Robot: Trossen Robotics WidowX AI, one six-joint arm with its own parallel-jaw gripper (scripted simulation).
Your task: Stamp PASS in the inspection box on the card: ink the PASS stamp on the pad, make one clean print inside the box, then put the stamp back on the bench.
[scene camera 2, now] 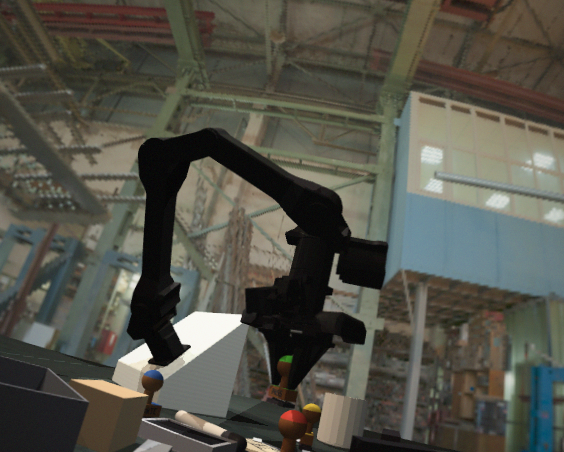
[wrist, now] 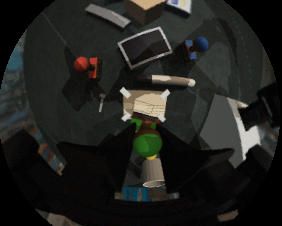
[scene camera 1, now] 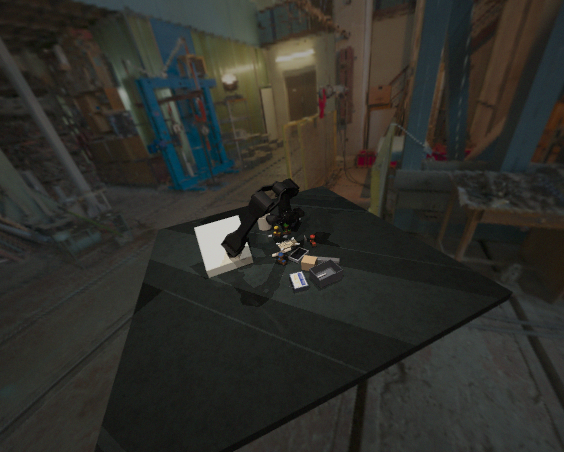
Labels:
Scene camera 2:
my gripper
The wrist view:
my gripper
green-topped stamp
card
ink pad

